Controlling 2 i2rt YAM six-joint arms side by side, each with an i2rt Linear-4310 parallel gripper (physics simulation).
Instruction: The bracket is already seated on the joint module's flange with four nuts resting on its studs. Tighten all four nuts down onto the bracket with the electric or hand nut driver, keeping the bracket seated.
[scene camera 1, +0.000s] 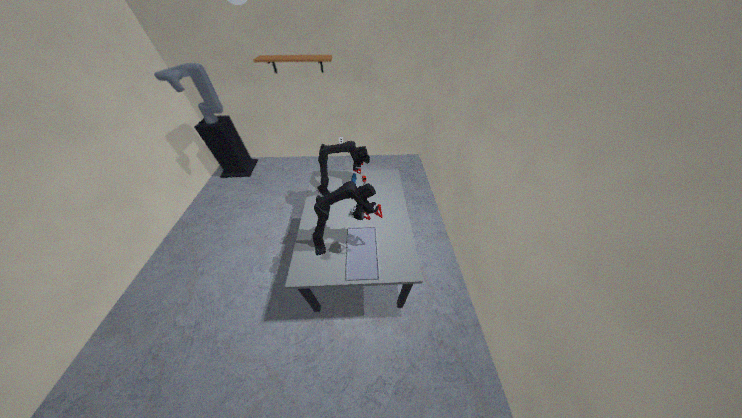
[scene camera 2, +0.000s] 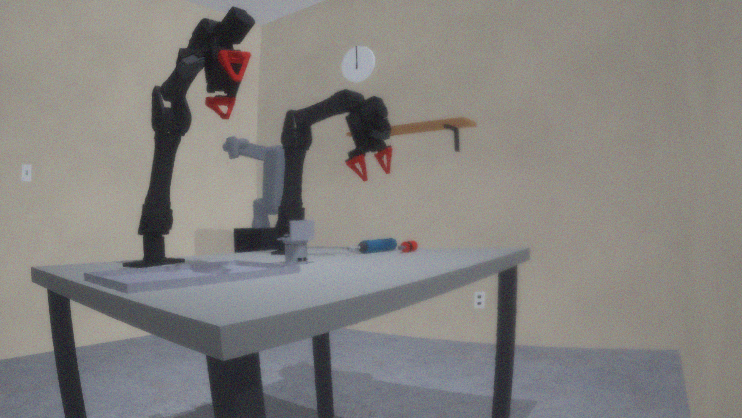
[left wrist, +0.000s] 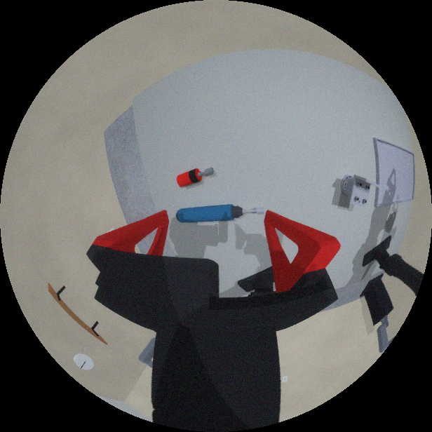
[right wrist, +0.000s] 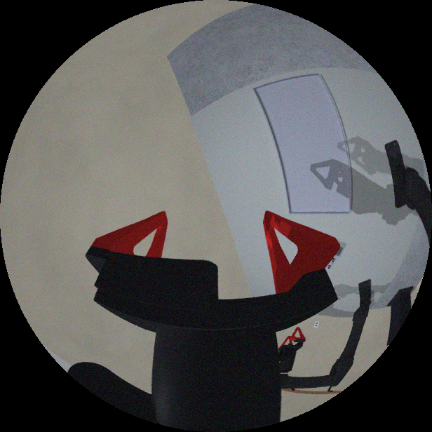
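The bracket stands on the grey joint module. Dark nut spots show on it in the left wrist view, too small to judge their height. A blue nut driver lies on the table, its thin shaft toward the module. A shorter red driver lies beside it. My left gripper is open and empty, high above the blue driver. My right gripper is open and empty, high above the table, away from both drivers.
A pale flat tray lies on the table near the right arm's base. A grey arm on a black pedestal stands off the table. A wooden shelf hangs on the wall.
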